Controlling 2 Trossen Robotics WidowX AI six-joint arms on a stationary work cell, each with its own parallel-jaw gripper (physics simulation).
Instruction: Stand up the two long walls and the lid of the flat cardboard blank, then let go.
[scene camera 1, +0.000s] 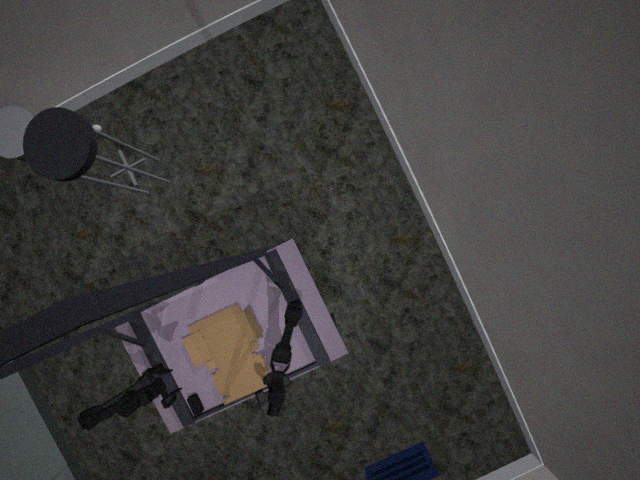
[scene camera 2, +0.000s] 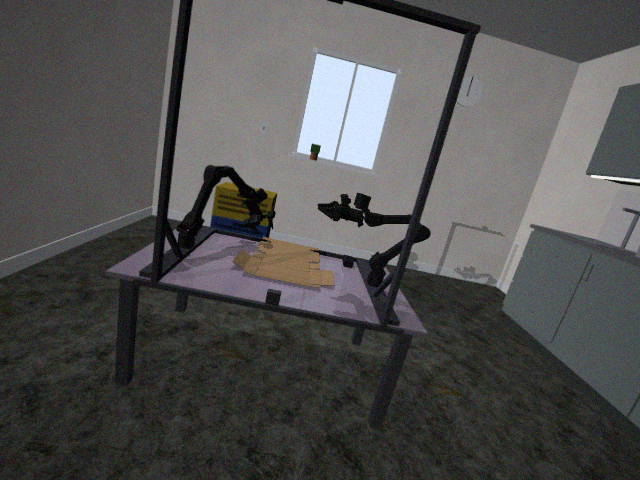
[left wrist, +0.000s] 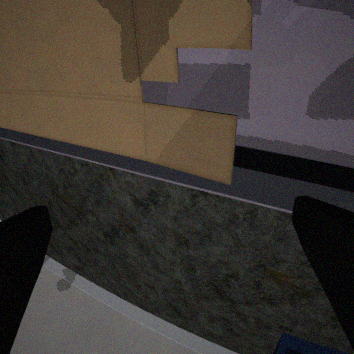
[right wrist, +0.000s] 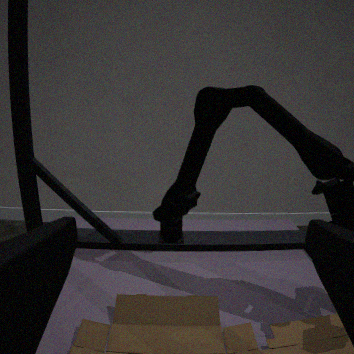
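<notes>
Right gripper (scene camera 1: 177, 379), visible also in the right wrist view (right wrist: 194, 231): open, holding nothing. The left gripper (left wrist: 172, 213) is likewise open and empty.
</notes>
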